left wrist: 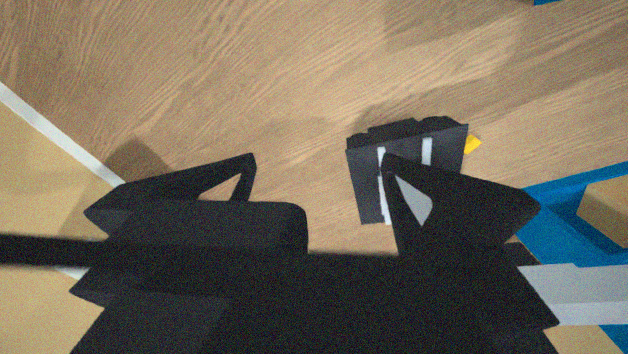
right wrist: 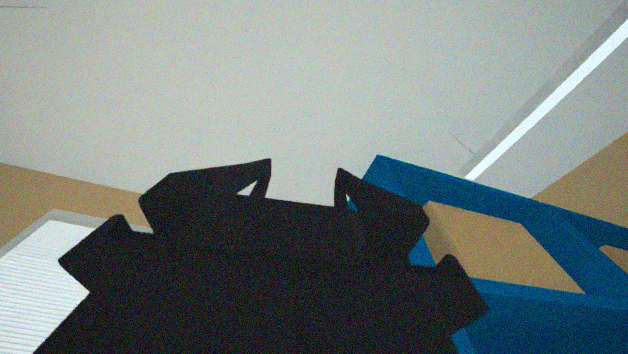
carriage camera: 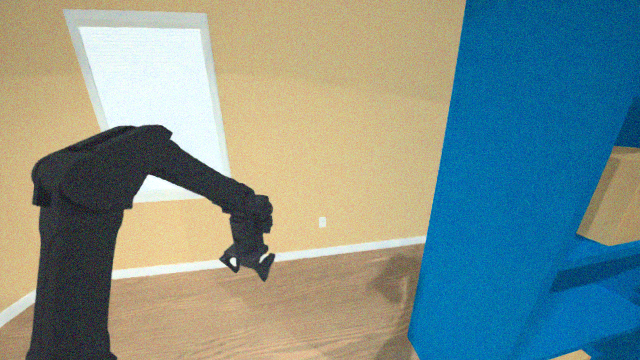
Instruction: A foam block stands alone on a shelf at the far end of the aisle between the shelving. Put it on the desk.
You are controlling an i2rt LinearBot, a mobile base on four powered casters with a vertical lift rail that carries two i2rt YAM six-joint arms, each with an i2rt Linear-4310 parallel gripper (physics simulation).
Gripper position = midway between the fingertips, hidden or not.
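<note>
There's a window with blinds (carriage camera: 139, 70) that I can see. My right gripper (right wrist: 304, 170) is visible too. As for my left gripper (carriage camera: 251, 275), I see it there, and the left wrist view has my left gripper (left wrist: 316, 160) as well.
</note>
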